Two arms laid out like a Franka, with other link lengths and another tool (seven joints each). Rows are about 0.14 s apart.
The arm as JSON. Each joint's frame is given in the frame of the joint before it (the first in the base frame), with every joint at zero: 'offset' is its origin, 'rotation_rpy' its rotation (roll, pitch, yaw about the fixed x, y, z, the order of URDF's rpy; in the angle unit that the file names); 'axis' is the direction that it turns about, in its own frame. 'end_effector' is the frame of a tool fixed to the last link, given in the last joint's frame.
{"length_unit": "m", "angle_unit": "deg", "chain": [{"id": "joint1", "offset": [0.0, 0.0, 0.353], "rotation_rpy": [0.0, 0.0, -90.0], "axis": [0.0, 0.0, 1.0]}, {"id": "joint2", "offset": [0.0, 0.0, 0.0], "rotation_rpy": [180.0, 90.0, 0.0], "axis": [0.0, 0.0, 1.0]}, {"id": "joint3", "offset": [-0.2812, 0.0, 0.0], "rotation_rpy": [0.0, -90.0, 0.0], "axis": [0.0, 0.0, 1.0]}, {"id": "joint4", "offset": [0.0, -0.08, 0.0], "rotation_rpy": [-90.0, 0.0, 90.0], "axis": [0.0, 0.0, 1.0]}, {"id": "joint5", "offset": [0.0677, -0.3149, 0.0], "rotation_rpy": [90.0, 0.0, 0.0], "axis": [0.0, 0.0, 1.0]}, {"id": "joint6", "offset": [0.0, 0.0, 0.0], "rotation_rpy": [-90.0, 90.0, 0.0], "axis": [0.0, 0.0, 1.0]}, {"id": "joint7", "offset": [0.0, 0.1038, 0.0], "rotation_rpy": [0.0, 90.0, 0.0], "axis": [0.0, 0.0, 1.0]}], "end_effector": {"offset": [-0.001, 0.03, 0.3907], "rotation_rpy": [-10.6, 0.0, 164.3]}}
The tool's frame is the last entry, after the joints.
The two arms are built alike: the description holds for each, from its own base.
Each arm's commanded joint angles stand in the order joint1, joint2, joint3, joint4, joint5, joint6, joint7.
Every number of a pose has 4 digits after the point.
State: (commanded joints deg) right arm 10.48 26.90 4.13 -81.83 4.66 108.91 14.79; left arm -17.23 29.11 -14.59 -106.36 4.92 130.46 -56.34
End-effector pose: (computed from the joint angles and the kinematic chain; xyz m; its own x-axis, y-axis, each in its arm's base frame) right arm 0.6267 0.1838 0.1420 0.2334 -0.9662 -0.1094 -0.9516 -0.2501 0.1789; left arm 0.4924 -0.2863 -0.0097 0.6193 -0.7839 -0.0456 -0.7500 -0.6077 0.2613
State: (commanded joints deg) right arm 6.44 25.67 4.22 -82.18 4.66 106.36 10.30; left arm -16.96 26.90 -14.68 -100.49 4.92 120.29 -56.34
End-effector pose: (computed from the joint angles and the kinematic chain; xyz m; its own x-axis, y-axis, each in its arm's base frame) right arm 0.6227 0.1406 0.1477 0.2446 -0.9632 -0.1111 -0.9442 -0.2626 0.1987; left arm 0.4972 -0.2750 0.0340 0.6224 -0.7779 -0.0869 -0.7402 -0.6210 0.2578
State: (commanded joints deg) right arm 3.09 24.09 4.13 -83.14 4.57 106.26 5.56; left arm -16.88 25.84 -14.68 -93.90 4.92 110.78 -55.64
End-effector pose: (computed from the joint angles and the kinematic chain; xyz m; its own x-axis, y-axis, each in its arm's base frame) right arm 0.6280 0.1045 0.1576 0.2691 -0.9572 -0.1068 -0.9412 -0.2849 0.1816; left arm 0.5001 -0.2660 0.0750 0.6164 -0.7780 -0.1212 -0.7370 -0.6243 0.2591
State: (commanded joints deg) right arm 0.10 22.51 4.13 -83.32 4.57 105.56 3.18; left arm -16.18 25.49 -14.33 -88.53 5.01 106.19 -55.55
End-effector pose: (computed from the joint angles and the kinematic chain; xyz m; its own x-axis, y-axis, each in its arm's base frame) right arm 0.6317 0.0728 0.1722 0.2617 -0.9597 -0.1028 -0.9468 -0.2760 0.1658; left arm 0.5201 -0.2582 0.1082 0.6366 -0.7637 -0.1069 -0.7274 -0.6407 0.2456
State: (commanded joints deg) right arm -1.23 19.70 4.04 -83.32 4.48 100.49 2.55; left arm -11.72 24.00 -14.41 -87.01 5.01 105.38 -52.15
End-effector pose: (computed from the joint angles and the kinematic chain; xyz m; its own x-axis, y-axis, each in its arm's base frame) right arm 0.6069 0.0569 0.1916 0.2536 -0.9613 -0.1072 -0.9410 -0.2709 0.2029; left arm 0.5513 -0.2222 0.1326 0.6548 -0.7524 -0.0710 -0.7228 -0.6509 0.2322
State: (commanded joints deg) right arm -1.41 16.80 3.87 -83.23 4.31 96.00 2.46; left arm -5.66 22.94 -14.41 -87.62 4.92 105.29 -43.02
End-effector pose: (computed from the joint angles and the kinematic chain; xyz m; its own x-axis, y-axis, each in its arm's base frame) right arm 0.5843 0.0520 0.2135 0.2545 -0.9611 -0.1070 -0.9345 -0.2729 0.2287; left arm 0.5723 -0.1666 0.1387 0.6138 -0.7872 -0.0589 -0.7574 -0.6083 0.2374
